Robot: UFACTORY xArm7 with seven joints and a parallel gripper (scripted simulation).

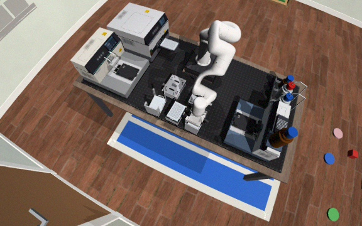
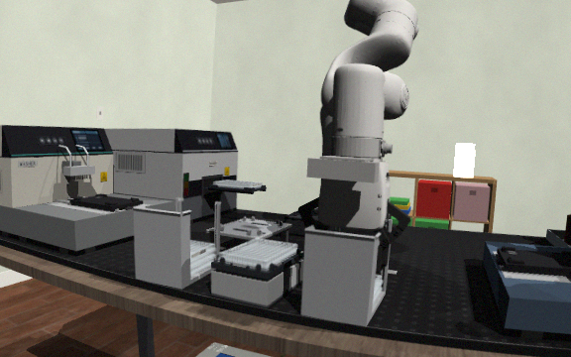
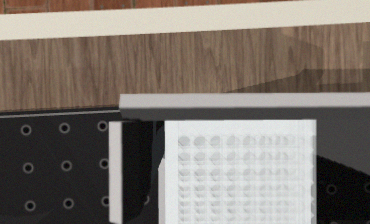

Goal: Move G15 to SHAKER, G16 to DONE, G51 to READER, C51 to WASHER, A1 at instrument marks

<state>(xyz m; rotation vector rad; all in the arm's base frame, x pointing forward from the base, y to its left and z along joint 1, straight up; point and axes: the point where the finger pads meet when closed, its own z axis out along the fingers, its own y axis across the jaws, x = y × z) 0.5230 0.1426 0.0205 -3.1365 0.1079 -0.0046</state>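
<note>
Right now my hand is 5 cm above the plate C51. Also, from my hand: reader's dark tray 52 cm behind, 44 cm to the right, 3 cm above; then washer nest 15 cm behind, 63 cm to the right, 1 cm above; then DONE label 10 cm behind, 31 cm to the right, 7 cm below.
</note>
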